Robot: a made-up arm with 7 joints.
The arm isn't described. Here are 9 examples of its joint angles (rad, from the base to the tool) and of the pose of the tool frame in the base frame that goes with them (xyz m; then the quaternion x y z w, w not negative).
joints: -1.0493 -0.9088 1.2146 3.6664 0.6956 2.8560 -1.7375
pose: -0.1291 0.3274 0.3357 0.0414 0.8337 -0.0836 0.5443
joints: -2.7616 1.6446 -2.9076 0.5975 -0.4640 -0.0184 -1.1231
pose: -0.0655 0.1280 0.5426 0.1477 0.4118 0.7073 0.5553
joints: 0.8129 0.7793 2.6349 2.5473 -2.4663 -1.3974 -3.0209
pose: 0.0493 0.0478 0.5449 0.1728 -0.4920 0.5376 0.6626
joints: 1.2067 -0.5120 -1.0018 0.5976 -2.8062 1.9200 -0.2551
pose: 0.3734 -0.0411 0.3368 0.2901 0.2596 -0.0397 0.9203
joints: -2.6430 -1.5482 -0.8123 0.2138 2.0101 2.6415 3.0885
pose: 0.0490 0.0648 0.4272 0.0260 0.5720 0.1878 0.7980
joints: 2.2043 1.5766 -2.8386 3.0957 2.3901 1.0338 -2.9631
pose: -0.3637 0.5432 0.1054 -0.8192 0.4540 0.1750 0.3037
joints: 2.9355 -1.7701 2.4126 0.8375 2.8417 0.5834 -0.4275
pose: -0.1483 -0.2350 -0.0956 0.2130 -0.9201 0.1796 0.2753
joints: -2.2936 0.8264 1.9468 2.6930 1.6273 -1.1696 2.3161
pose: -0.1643 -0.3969 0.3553 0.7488 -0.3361 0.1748 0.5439
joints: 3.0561 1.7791 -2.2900 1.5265 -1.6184 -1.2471 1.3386
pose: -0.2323 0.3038 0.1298 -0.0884 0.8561 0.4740 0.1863
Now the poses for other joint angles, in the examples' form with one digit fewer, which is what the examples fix.
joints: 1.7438 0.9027 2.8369 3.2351 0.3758 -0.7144 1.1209
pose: -0.089 0.518 0.291 -0.213 0.722 0.656 0.057
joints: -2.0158 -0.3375 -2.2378 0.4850 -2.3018 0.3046 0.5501
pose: -0.176 0.143 -0.004 0.249 -0.941 -0.226 0.044
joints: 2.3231 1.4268 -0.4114 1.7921 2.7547 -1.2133 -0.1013
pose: -0.007 0.241 0.004 -0.806 0.276 -0.517 0.082
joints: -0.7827 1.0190 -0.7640 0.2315 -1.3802 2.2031 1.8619
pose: -0.181 -0.118 0.206 0.192 0.031 -0.684 0.703
